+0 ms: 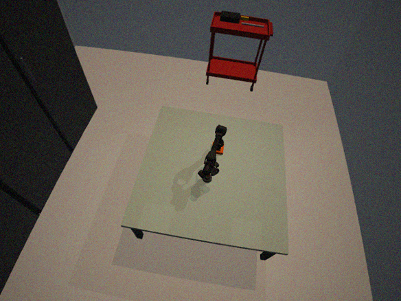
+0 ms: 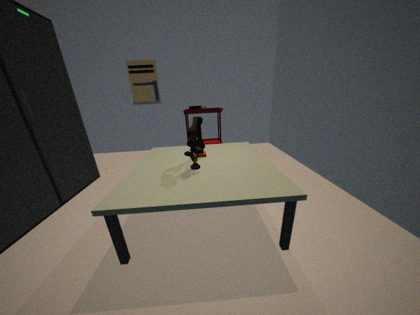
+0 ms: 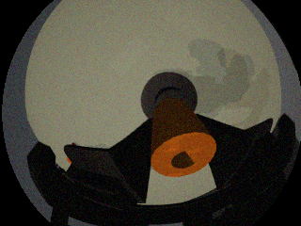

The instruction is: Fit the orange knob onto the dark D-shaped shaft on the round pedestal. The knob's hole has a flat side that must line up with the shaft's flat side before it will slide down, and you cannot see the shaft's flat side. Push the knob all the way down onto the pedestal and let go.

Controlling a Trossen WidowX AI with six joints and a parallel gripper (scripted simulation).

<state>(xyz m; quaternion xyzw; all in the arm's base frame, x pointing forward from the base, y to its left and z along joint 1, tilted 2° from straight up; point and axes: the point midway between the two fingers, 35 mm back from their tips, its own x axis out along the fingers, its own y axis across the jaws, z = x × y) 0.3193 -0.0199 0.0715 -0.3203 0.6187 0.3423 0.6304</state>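
The orange knob is 2 cm above my gripper tip. Also, from my gripper tip: round pedestal 4 cm below, 1 cm ahead.
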